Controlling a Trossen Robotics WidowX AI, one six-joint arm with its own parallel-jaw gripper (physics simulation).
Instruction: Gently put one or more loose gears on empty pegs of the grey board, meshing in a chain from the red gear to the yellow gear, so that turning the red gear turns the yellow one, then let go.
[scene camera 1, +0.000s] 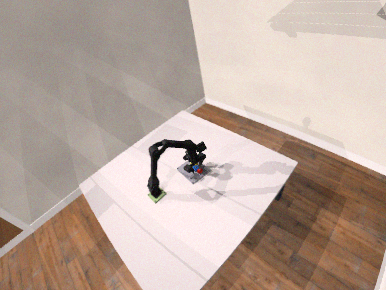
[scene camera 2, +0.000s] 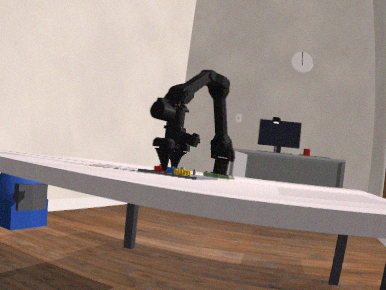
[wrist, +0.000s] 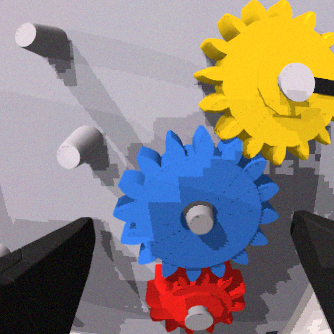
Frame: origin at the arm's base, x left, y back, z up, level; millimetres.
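Where they show: gripper, fingertip midpoint: (scene camera 1: 196, 169) (scene camera 2: 169, 171) (wrist: 195, 227); arm's base, link origin: (scene camera 1: 156, 193) (scene camera 2: 219, 174).
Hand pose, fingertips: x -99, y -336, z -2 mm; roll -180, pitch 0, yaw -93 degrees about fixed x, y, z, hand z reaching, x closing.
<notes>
Things, the pixels of their top centre, and the offset from my fingertips. "spot": a spot on its surface instead. Level surfaces: height alone.
- blue gear, top centre: (wrist: 199, 217) (scene camera 2: 173, 167) (scene camera 1: 195, 167) dx +12, dy +0, dz +14 mm
- grey board, top centre: (wrist: 140, 178) (scene camera 2: 179, 166) (scene camera 1: 192, 167) dx +28, dy +16, dz +19 mm
- red gear, top centre: (wrist: 197, 311) (scene camera 2: 160, 165) (scene camera 1: 199, 170) dx -32, dy +1, dz +14 mm
- yellow gear, top centre: (wrist: 290, 81) (scene camera 2: 182, 168) dx +52, dy -29, dz +15 mm
- peg, surface spot: (wrist: 3, 250) spot: dx -11, dy +87, dz +0 mm
- white table, surface height: dz -11 mm
The blue gear (scene camera 1: 195, 167) (scene camera 2: 170, 170) (wrist: 235, 200) sits around a peg of the grey board (scene camera 1: 194, 179) (wrist: 30, 107), with the peg top showing through its hole. In the wrist view its lower teeth overlap the red gear (scene camera 1: 200, 171) (scene camera 2: 158, 168) (wrist: 162, 295), and its upper right teeth meet those of the yellow gear (scene camera 2: 183, 172) (wrist: 240, 70). How deep it sits is hard to tell. The red and yellow gears are on their own pegs. My gripper (scene camera 2: 170, 167) (wrist: 195, 227) is open, its fingers apart on either side of the blue gear and not touching it.
Bare pegs (wrist: 68, 156) (wrist: 26, 35) stand on the board left of the gears, and part of another peg (wrist: 3, 250) shows at the left edge. The arm's green base plate (scene camera 1: 156, 198) (scene camera 2: 225, 176) lies beside the board on the white table (scene camera 1: 165, 240) (scene camera 2: 280, 200).
</notes>
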